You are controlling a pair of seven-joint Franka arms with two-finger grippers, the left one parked.
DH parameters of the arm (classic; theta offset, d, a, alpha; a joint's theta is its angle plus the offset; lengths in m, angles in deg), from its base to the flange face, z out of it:
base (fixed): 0 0 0 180
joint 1: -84.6 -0.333 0 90
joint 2: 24.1 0 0 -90
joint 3: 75.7 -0.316 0.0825 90
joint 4: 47.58 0 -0.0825 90
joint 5: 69.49 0.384 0 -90
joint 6: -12.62 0 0.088 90
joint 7: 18.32 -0.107 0 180
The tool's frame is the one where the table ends.
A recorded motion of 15 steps. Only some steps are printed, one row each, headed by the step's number.
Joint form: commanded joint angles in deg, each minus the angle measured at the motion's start. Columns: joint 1, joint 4, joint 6, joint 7, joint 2, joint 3, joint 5.
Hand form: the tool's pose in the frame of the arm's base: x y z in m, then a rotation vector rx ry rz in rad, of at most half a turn. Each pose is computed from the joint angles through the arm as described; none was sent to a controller.
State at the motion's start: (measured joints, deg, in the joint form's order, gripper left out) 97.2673 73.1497 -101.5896 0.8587 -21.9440 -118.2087 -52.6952
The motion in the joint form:
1: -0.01 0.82 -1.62 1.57 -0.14 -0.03 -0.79
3: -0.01 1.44 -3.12 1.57 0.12 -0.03 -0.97
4: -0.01 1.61 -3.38 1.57 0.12 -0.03 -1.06
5: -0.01 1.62 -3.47 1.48 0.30 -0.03 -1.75
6: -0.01 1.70 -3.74 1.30 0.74 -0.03 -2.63
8: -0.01 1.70 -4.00 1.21 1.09 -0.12 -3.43
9: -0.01 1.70 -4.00 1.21 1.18 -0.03 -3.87
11: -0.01 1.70 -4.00 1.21 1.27 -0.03 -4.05
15: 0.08 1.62 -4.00 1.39 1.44 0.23 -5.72
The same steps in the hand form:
1: 0.4547 0.2779 0.3916 -2.6797 -1.0493 0.2136
3: 0.4556 0.2771 0.3869 -2.6840 -1.0459 0.1965
4: 0.4554 0.2767 0.3859 -2.6859 -1.0464 0.1942
5: 0.4560 0.2761 0.3845 -2.6916 -1.0553 0.1955
6: 0.4569 0.2753 0.3811 -2.6978 -1.0636 0.1994
8: 0.4575 0.2754 0.3789 -2.7022 -1.0755 0.1996
9: 0.4581 0.2743 0.3782 -2.7060 -1.0808 0.2008
11: 0.4583 0.2741 0.3776 -2.7067 -1.0836 0.2025
15: 0.4610 0.2701 0.3766 -2.7208 -1.1089 0.2010

